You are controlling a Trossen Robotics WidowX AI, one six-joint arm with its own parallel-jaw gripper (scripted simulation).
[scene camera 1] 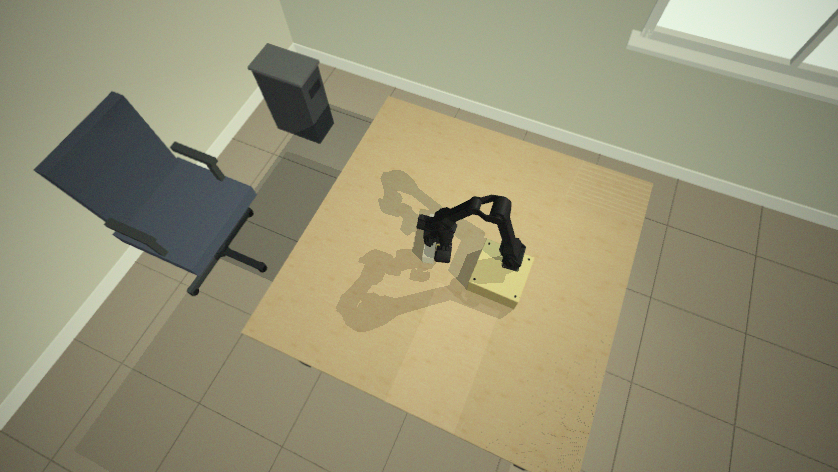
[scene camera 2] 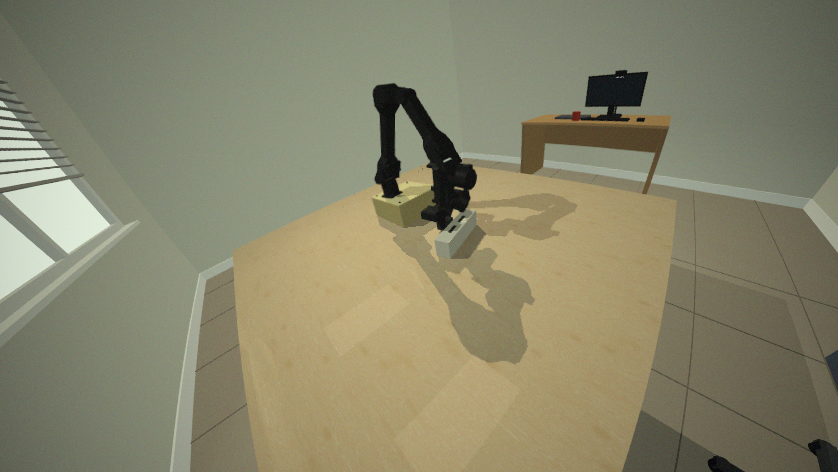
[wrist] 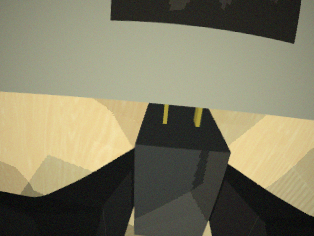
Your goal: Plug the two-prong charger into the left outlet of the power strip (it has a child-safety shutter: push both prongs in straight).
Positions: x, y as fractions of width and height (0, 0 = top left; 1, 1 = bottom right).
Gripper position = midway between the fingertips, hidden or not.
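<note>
From the wrist view I can tell you that I'm carrying a two-prong charger (wrist: 0.57, 0.67) in my gripper (wrist: 0.55, 0.67).
</note>
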